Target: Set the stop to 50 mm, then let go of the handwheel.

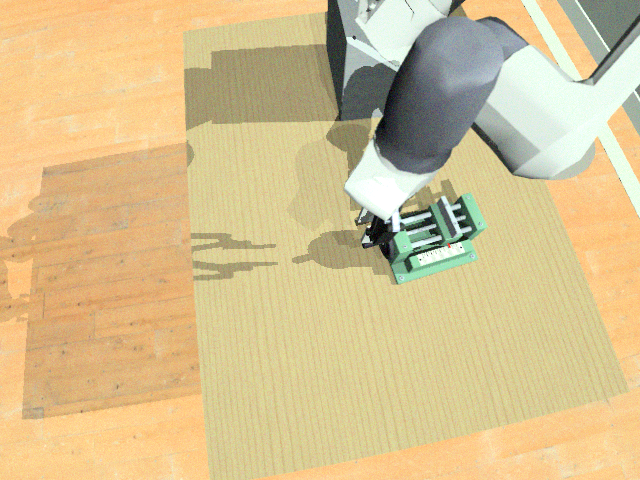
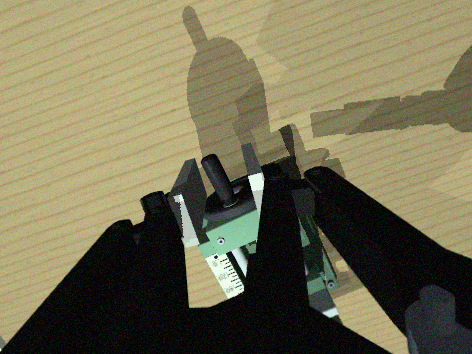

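A green slide fixture (image 1: 434,268) (image 2: 234,230) sits on the tan mat (image 1: 318,357), with rails, a grey stop carriage (image 1: 449,220) and a white scale (image 1: 440,253) (image 2: 228,277). A small red pointer (image 1: 449,246) sits on the right half of the scale; its reading is too small to tell. The dark handwheel (image 2: 224,211) with its black crank handle (image 2: 218,179) is at the fixture's left end. My gripper (image 1: 367,230) (image 2: 223,170) straddles the crank handle, with the fingers partly apart and a gap on each side, gripping nothing.
The robot's grey base (image 1: 361,62) stands at the back of the mat, and the arm hangs over the fixture and hides part of it. Wooden floor (image 1: 132,286) surrounds the mat.
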